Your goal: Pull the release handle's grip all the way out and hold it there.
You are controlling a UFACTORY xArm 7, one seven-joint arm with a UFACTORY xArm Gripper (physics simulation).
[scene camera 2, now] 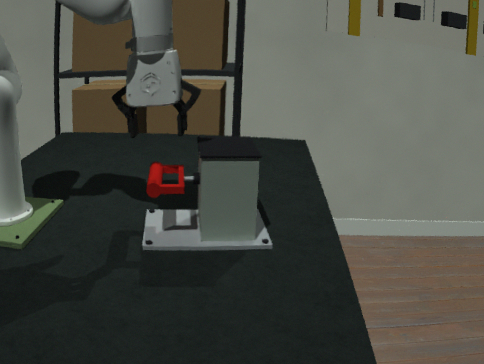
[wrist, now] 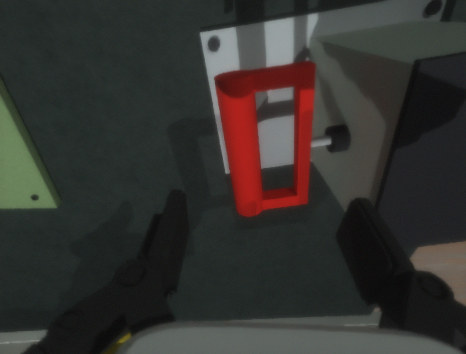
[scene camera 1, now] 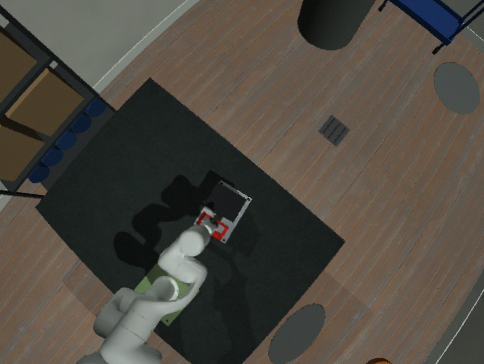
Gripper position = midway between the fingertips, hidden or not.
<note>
In view: the gripper [scene camera 2: 157, 135] and a base plate [wrist: 284, 41].
The gripper shows as well in the wrist view [wrist: 265, 213].
</note>
